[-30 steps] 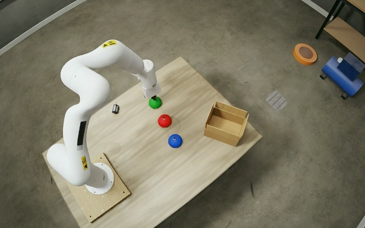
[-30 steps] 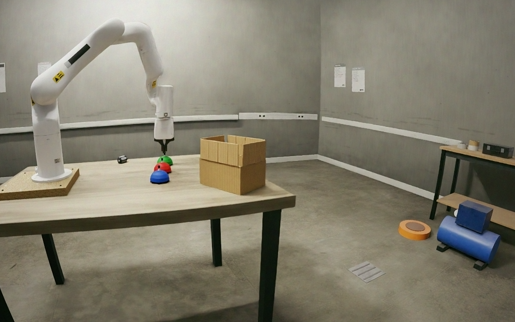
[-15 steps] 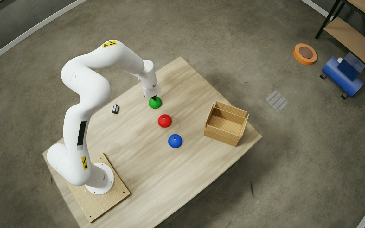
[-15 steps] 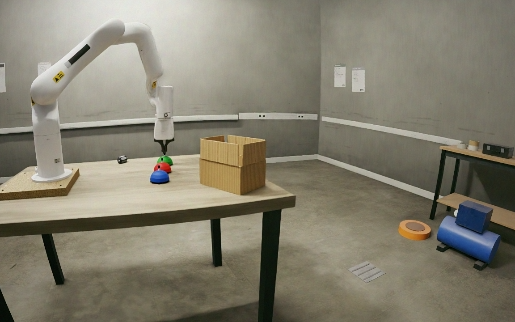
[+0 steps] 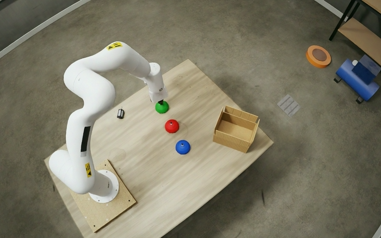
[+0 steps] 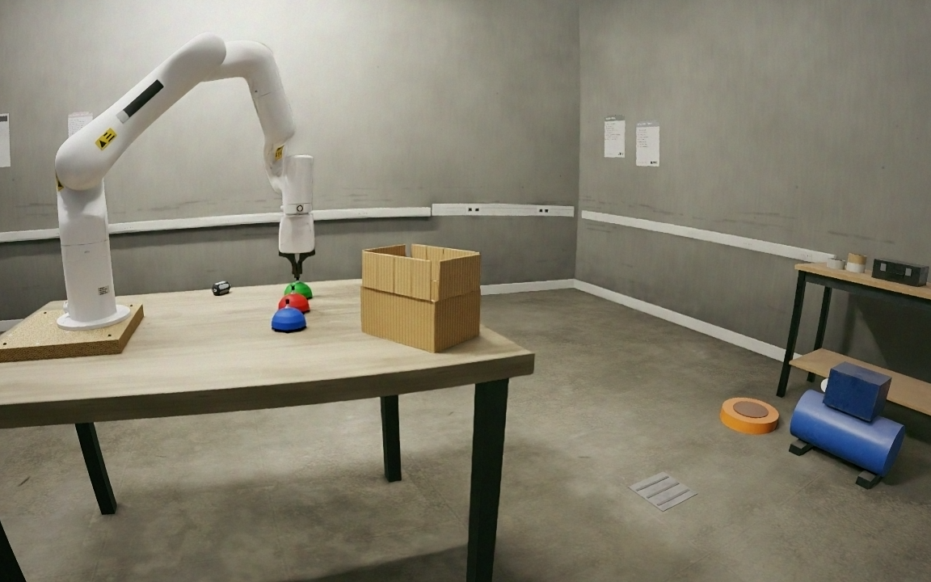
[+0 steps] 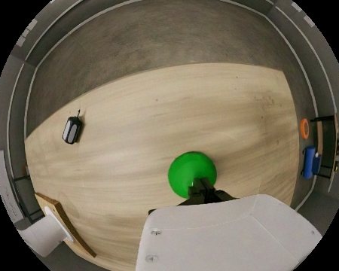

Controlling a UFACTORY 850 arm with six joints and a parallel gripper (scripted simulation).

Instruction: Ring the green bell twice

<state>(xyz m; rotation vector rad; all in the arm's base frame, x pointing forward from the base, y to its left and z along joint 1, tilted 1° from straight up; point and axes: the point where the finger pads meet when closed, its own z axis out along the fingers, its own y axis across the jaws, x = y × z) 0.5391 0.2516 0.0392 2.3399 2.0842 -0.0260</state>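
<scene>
Right now the green bell is 40 mm below my hand. Round my hand: blue bell (290 mm to the right, 40 mm below, 30 mm behind); then red bell (140 mm to the right, 40 mm below, 20 mm behind); then black object (240 mm behind, 120 mm to the left, 60 mm below).
</scene>
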